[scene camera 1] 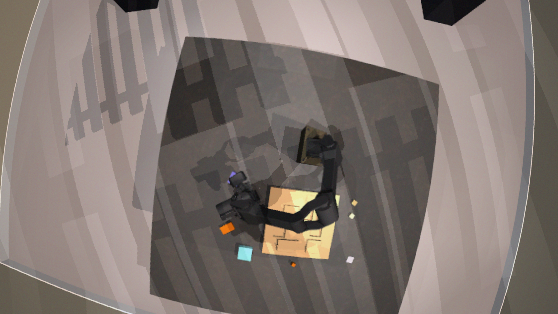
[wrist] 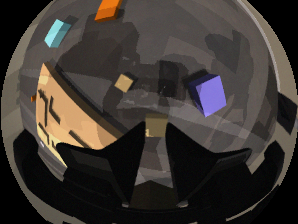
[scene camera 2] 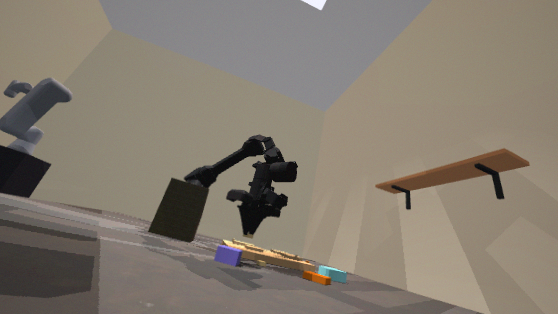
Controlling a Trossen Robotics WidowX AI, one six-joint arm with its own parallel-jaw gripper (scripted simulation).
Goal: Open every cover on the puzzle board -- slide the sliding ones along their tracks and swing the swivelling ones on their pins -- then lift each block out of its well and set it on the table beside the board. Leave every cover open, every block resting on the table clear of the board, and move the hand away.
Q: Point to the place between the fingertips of my gripper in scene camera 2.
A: At 247,235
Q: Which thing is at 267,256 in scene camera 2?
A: A puzzle board.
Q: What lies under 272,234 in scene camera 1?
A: A puzzle board.
